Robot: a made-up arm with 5 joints.
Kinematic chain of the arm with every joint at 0, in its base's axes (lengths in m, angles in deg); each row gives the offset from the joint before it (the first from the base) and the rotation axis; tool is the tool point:
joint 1: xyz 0 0 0.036 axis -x
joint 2: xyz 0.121 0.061 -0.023 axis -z
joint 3: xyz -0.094 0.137 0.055 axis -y
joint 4: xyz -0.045 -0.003 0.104 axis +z
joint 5: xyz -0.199 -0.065 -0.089 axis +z
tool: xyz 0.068 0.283 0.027
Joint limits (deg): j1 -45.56..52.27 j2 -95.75..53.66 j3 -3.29..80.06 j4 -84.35..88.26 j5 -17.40..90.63
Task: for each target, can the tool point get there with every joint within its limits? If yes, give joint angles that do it. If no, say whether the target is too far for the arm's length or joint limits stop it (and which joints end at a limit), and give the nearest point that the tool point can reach.
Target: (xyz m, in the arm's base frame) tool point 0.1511 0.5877 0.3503
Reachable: yes | joints -36.49 36.51 37.37 -39.10 57.88
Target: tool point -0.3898 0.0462 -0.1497
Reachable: yes | joints 10.29 4.42 31.54 34.49 66.97
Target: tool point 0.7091 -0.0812 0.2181
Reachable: no: joint limits stop it (at a limit: joint 2, joint 5) | nearest point 0.4806 -0.0683 0.1891 | short by 0.231 m
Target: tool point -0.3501 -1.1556 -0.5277
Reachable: no: too far | nearest point -0.1359 -0.5031 -0.2094 | short by 0.757 m
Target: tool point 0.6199 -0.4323 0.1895
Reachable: no: joint limits stop it (at a limit: joint 2, joint 3, joint 5) | nearest point 0.4199 -0.3213 0.1501 | short by 0.232 m
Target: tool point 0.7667 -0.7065 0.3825
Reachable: no: too far | nearest point 0.3618 -0.3772 0.2210 | short by 0.546 m
